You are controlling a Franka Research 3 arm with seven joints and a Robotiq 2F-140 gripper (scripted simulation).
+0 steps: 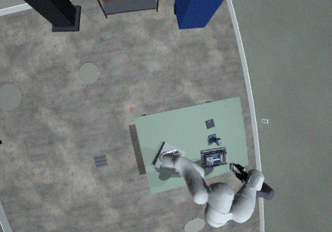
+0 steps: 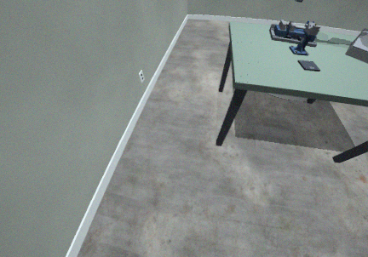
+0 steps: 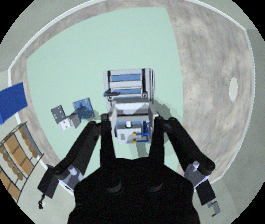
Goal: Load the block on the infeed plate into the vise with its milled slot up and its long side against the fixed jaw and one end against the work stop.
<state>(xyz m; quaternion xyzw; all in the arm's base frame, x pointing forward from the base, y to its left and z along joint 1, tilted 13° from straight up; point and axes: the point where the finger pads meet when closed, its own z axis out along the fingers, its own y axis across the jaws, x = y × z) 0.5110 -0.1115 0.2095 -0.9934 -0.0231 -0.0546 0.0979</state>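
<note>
The vise is 22 cm below my hand, 7 cm behind it and 1 cm to the left of it. Round my hand: part: 2 cm below.
</note>
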